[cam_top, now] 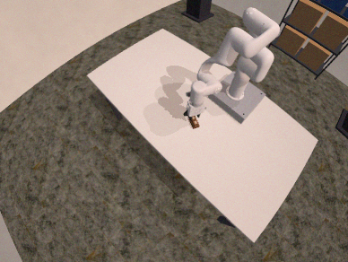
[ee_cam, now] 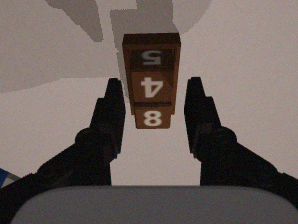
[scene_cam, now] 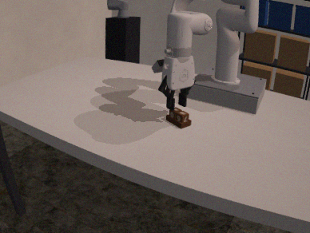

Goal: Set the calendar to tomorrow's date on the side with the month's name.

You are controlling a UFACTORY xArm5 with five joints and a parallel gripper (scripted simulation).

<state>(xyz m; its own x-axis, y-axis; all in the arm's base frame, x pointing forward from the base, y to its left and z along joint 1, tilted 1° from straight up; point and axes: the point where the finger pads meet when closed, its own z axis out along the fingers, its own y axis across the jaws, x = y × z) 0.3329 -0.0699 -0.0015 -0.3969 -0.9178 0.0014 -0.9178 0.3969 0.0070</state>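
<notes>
Right now my hand is 40 mm above the brown wooden cube. From my hand the other things lie so: tray: 60 mm below, 10 mm to the left, 10 mm ahead.
</notes>
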